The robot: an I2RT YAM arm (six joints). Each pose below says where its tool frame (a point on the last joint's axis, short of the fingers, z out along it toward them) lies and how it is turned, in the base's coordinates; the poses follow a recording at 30 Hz.
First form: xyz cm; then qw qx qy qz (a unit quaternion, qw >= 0).
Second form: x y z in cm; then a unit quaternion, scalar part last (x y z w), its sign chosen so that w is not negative. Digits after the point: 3 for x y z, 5 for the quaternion.
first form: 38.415 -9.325 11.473 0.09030 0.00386 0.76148 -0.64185
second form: 38.415 -9.325 11.473 0.00386 0.76148 -0.64185 0.09030
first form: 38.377 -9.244 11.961 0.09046 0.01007 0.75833 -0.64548
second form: 38.377 -9.244 11.961 0.01007 0.75833 -0.64548 0.09046
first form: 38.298 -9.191 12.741 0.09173 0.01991 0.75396 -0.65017
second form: 38.298 -9.191 12.741 0.01991 0.75396 -0.65017 0.09173
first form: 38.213 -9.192 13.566 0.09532 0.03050 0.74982 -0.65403
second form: 38.213 -9.192 13.566 0.03050 0.74982 -0.65403 0.09532
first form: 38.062 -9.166 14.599 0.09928 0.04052 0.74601 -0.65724
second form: 38.062 -9.166 14.599 0.04052 0.74601 -0.65724 0.09928
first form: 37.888 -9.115 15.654 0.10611 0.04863 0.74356 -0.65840
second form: 37.888 -9.115 15.654 0.04863 0.74356 -0.65840 0.10611
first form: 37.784 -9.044 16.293 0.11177 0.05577 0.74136 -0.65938
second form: 37.784 -9.044 16.293 0.05577 0.74136 -0.65938 0.11177
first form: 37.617 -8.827 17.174 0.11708 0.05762 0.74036 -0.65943
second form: 37.617 -8.827 17.174 0.05762 0.74036 -0.65943 0.11708
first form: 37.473 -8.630 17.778 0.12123 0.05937 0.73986 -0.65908
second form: 37.473 -8.630 17.778 0.05937 0.73986 -0.65908 0.12123
